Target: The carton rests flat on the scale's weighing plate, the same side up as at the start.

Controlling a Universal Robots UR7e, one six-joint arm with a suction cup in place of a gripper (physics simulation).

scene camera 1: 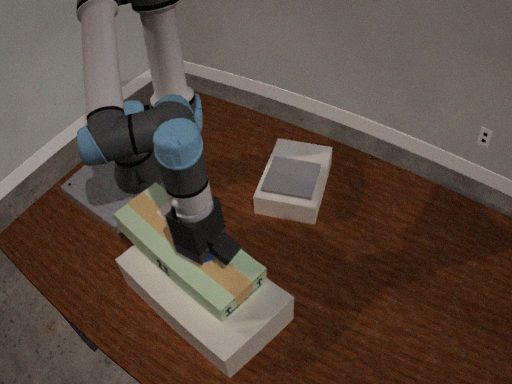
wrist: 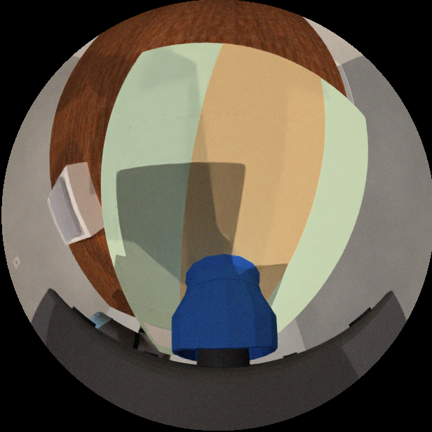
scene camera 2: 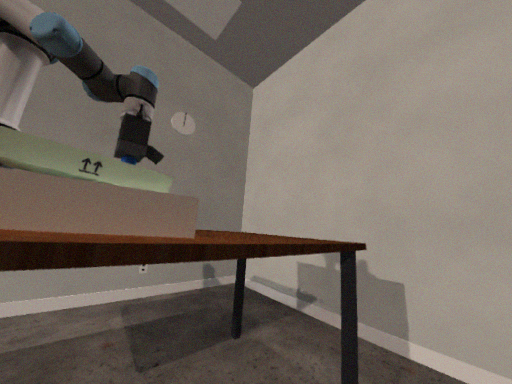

white block: scene camera 1; scene camera 2; not seen in the wrist view (hidden by a green carton)
white scale: scene camera 1; wrist; not seen in scene camera 2 (hidden by a white block)
same spot on white scale: (wrist: 73, 204) = (scene camera 1: 284, 197)
same spot on white block: (scene camera 2: 46, 203) = (scene camera 1: 145, 297)
